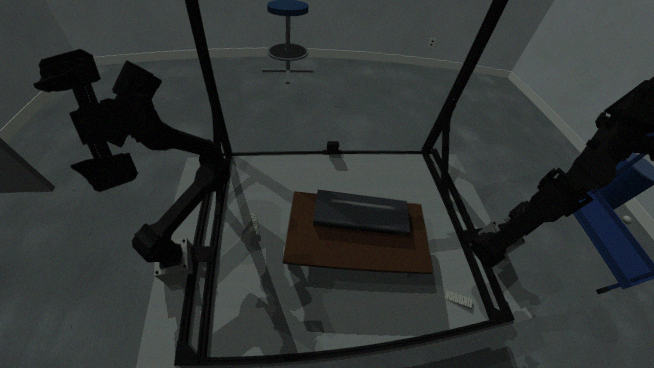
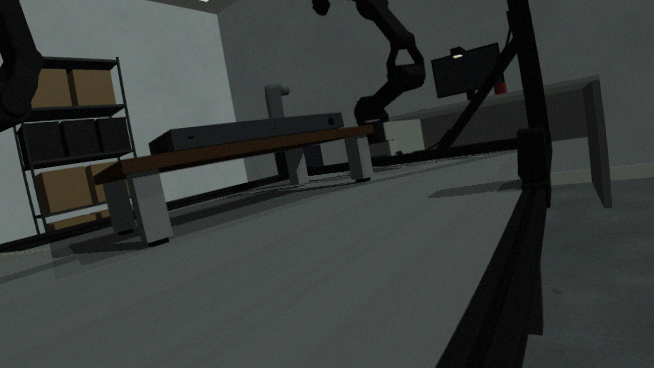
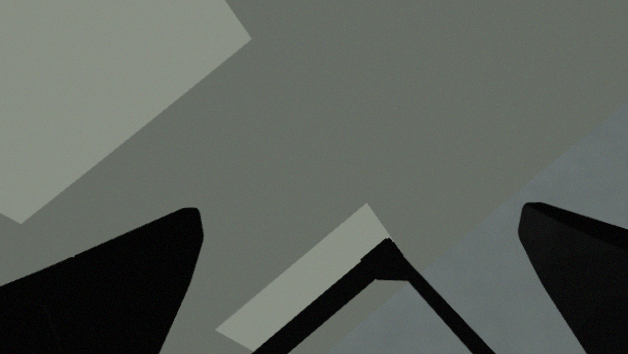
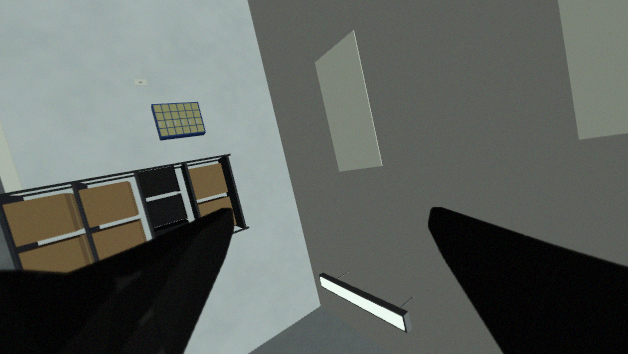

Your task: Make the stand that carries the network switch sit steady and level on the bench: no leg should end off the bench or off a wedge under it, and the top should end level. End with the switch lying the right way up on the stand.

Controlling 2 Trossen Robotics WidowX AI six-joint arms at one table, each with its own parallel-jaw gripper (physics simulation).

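Frame: origin at the left arm's base, x left, y back, z up, level; centimetres.
Where they show: left gripper, fingertip midpoint: [image 3: 356, 220]; right gripper, fingertip midpoint: [image 1: 56, 126] [image 4: 332, 216]; right arm's base, link origin: [image 1: 170, 256] [image 2: 376, 143].
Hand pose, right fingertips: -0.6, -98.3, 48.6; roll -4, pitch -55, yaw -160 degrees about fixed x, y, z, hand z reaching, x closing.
Observation:
Things, the pixels of their top centre, and the offset from my right fingertips, as dx, dy, dz. Level surfaces: height alone.
- bench, surface height: dz -59.6
- dark network switch, top centre: [image 2: 251, 125] [image 1: 363, 210] -13.7, +47.8, -46.9
- white ribbed wedge, top centre: [image 2: 385, 164] [image 1: 252, 222] -19.7, +13.8, -58.4
The stand [image 1: 347, 252] [image 2: 252, 146] has a brown top on grey legs and sits in the middle of the bench [image 1: 369, 171]. The dark network switch [image 1: 362, 212] [image 2: 245, 131] lies flat on the back part of the stand's top. One white ribbed wedge [image 1: 253, 223] lies on the bench left of the stand. Another wedge [image 1: 459, 299] lies at the front right. My right gripper [image 4: 334, 253] is open and empty and points up at the ceiling. Its arm [image 2: 398, 73] rises behind the stand. One finger of the left gripper [image 3: 165, 274] shows, with nothing beside it.
A black frame [image 1: 212, 109] fences the bench on all sides. A small black box [image 1: 333, 147] sits on its back rail. A blue stool [image 1: 287, 22] stands on the floor far behind. A grey post [image 2: 274, 98] stands behind the stand.

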